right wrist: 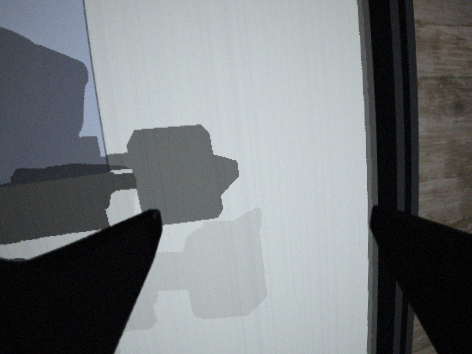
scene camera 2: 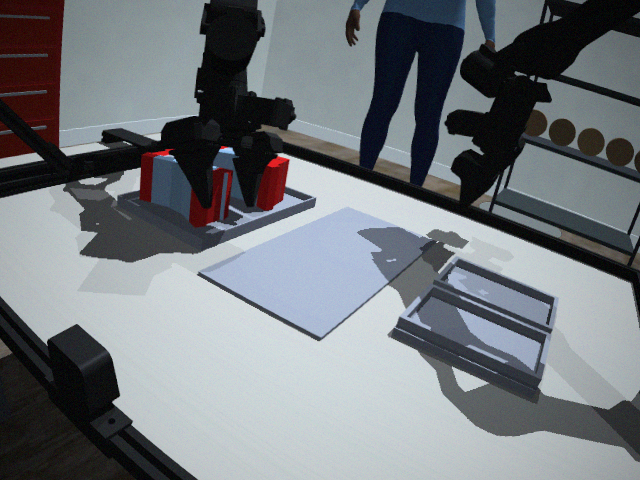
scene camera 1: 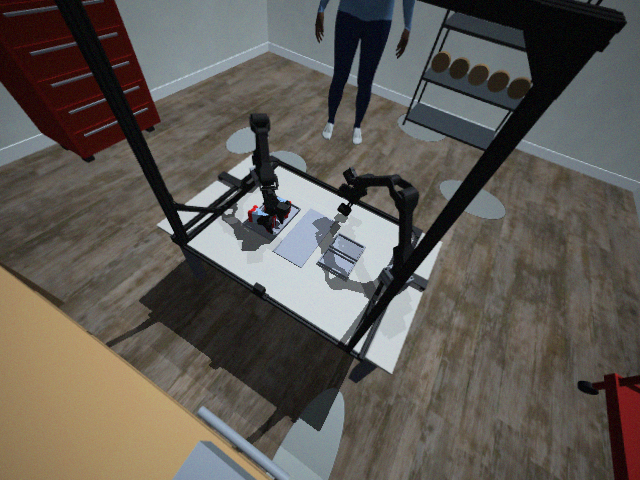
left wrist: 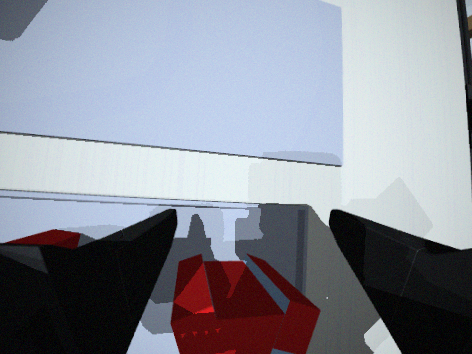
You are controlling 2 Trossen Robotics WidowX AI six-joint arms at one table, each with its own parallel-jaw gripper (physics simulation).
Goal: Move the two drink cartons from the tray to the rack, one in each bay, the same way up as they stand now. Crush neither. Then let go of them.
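Places are measured from the left arm's base along level axes (x ahead, y left, z up), in millimetres.
Where they show: left gripper, fingertip midpoint: [scene camera 2: 230,207] [scene camera 1: 277,228] [left wrist: 253,216]; right gripper, fingertip midpoint: [right wrist: 265,218] [scene camera 2: 472,196] [scene camera 1: 348,206].
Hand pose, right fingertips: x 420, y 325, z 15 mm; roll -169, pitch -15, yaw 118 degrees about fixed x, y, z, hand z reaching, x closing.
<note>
Each offset is from my right fingertips to the top centre of the thing.
Two upright red-and-blue drink cartons, the nearer @(106 mm back, 435 mm right, 3 mm up) [scene camera 2: 173,186] [scene camera 1: 252,213] and the farther [scene camera 2: 273,183] [left wrist: 240,300], stand in the shallow grey tray [scene camera 2: 273,219] [left wrist: 302,250]. My left gripper [scene camera 2: 229,205] [left wrist: 253,216] is open and low over the tray; in the left wrist view its fingers stand on either side of the farther carton, apart from it. The exact finger depth is unclear. The grey rack @(218 mm ahead, 152 mm right, 51 mm down) [scene camera 2: 465,359] [scene camera 1: 343,252] has two empty bays. My right gripper [scene camera 2: 467,193] [right wrist: 265,218] is open and empty, raised near the back edge beyond the rack.
A thin flat blue-grey plate [scene camera 1: 305,242] [scene camera 2: 310,279] [left wrist: 175,75] lies between the tray and the rack. A black frame runs around the table, with a black block [scene camera 2: 82,366] on its front rail. A person [scene camera 2: 418,77] stands behind the table.
</note>
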